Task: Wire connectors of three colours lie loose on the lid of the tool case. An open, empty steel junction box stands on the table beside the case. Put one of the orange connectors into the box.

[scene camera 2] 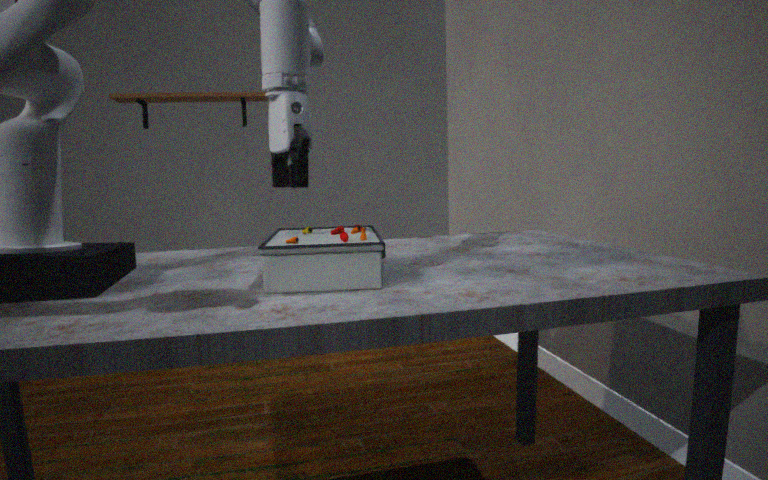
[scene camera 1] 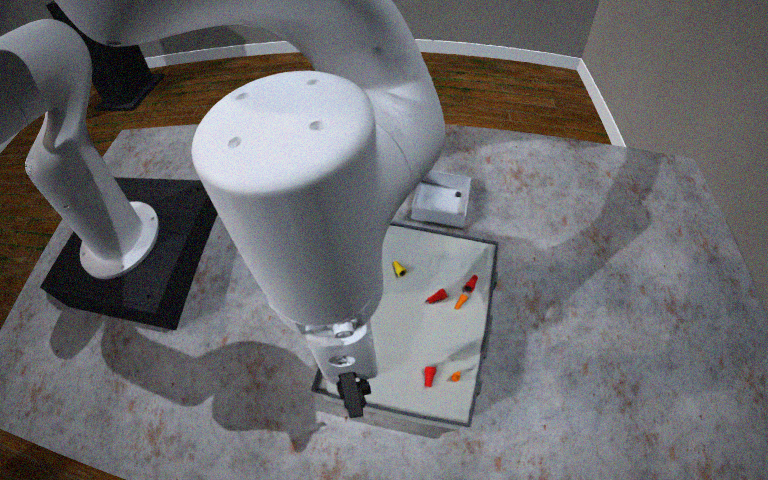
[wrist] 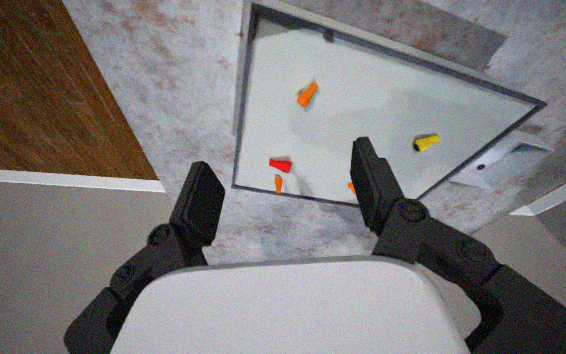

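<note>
The tool case (scene camera 1: 419,333) (scene camera 2: 322,271) (wrist: 345,75) bears the loose connectors. One orange connector (scene camera 2: 291,240) (wrist: 307,95) lies apart from the others; the arm hides it in scene camera 1. A second orange connector (scene camera 1: 455,376) (scene camera 2: 363,234) (wrist: 278,184) lies beside a red one (scene camera 1: 430,375) (scene camera 2: 343,237) (wrist: 280,165). A third orange connector (scene camera 1: 461,301) (wrist: 352,188) lies by two reds and is partly behind a finger in the wrist view. The steel junction box (scene camera 1: 437,216) (wrist: 462,178) stands open and empty beside the case. My gripper (scene camera 1: 352,404) (scene camera 2: 290,185) (wrist: 280,166) is open and empty, high above the case.
A yellow connector (scene camera 1: 399,268) (scene camera 2: 306,230) (wrist: 426,143) lies on the lid towards the junction box. Two more red connectors (scene camera 1: 437,296) (scene camera 1: 470,283) lie on the lid. The arm's black base plate (scene camera 1: 189,271) (scene camera 2: 67,274) is on the table at the left. A wall shelf (scene camera 2: 186,97) hangs behind.
</note>
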